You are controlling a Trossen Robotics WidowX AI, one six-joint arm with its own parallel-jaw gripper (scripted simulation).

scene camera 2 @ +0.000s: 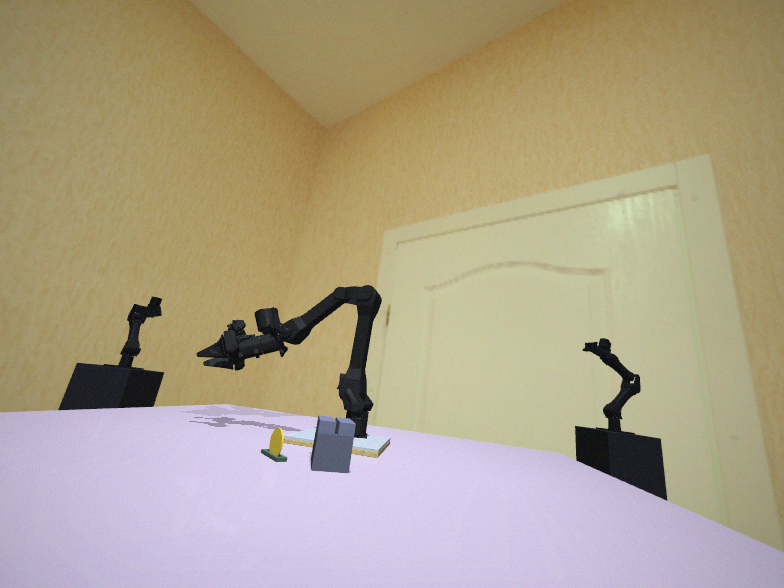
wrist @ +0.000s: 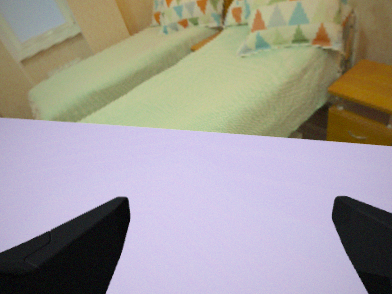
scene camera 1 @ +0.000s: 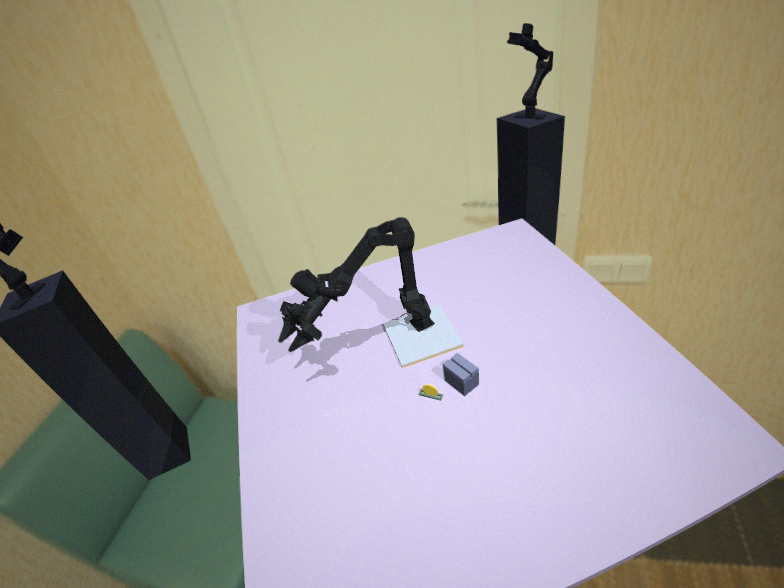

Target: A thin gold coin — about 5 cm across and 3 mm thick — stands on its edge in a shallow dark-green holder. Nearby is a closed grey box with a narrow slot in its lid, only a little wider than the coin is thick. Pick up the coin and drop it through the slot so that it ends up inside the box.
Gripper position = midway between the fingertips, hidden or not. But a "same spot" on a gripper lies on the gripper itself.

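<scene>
Scene camera 2: my gripper shows. Gripper also in the wrist view [231,208]. Scene camera 1: gripper shows too. Same spot on gripper: [scene camera 2: 218,353] and [scene camera 1: 306,341].
</scene>
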